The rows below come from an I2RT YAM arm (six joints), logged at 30 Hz.
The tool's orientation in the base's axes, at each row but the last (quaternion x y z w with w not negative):
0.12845 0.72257 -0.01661 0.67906
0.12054 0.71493 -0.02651 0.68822
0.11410 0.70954 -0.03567 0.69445
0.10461 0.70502 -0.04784 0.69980
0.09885 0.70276 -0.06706 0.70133
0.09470 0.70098 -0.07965 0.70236
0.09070 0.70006 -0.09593 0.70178
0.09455 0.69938 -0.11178 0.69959
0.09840 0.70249 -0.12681 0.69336
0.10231 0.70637 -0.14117 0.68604
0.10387 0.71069 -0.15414 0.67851
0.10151 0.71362 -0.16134 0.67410
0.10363 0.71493 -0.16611 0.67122
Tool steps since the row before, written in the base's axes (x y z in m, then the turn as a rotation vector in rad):
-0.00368 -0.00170 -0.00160 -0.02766 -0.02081 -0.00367
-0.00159 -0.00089 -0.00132 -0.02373 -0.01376 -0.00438
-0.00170 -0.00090 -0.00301 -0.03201 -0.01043 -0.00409
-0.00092 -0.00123 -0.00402 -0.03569 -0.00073 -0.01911
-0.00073 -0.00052 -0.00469 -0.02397 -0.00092 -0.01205
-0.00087 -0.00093 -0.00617 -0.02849 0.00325 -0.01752
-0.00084 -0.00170 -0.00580 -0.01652 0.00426 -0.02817
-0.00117 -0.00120 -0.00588 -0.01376 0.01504 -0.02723
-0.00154 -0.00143 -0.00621 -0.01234 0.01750 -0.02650
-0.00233 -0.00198 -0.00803 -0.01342 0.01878 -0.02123
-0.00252 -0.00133 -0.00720 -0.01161 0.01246 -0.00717
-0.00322 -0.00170 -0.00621 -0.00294 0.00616 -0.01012
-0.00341 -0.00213 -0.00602 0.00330 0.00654 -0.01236
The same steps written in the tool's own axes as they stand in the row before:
0.00146 -0.00265 -0.00313 0.00146 -0.02642 -0.02261
0.00122 -0.00136 -0.00131 0.00303 -0.01886 -0.02017
0.00291 -0.00156 -0.00137 0.00319 -0.01734 -0.02897
0.00391 -0.00171 -0.00057 0.01894 -0.00987 -0.03440
0.00466 -0.00088 -0.00055 0.01192 -0.00701 -0.02301
0.00615 -0.00125 -0.00061 0.01745 -0.00419 -0.02841
0.00581 -0.00182 -0.00039 0.02811 -0.00001 -0.01715
0.00591 -0.00134 -0.00080 0.02690 0.01108 -0.01762
0.00629 -0.00158 -0.00097 0.02605 0.01383 -0.01705
0.00820 -0.00217 -0.00137 0.02077 0.01435 -0.01860
0.00740 -0.00157 -0.00164 0.00705 0.00802 -0.01508
0.00653 -0.00216 -0.00213 0.00983 0.00559 -0.00460
0.00641 -0.00264 -0.00209 0.01154 0.00848 0.00113

